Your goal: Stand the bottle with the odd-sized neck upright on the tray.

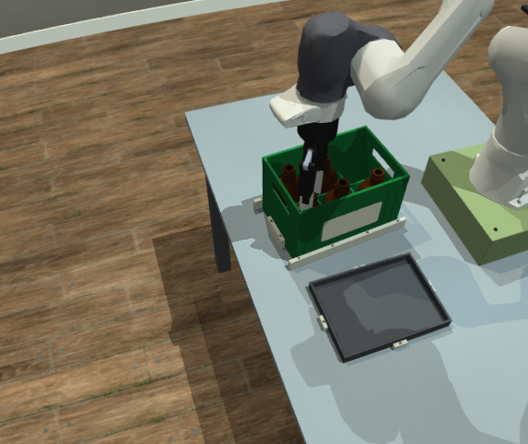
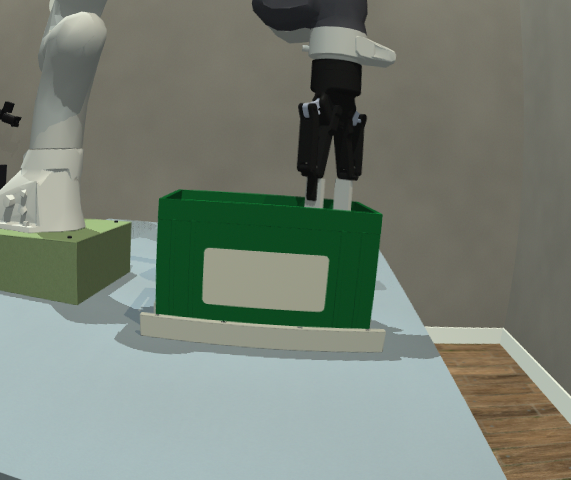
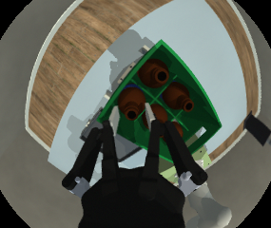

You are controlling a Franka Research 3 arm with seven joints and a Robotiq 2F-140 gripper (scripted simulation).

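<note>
The green crate is 80 mm behind my hand, 60 mm to the right of it and 90 mm below it. The rest, counted from my hand: dark tray (100 mm behind, 210 mm to the left, 160 mm below); bottle (70 mm behind, 100 mm to the right, 80 mm below).
</note>
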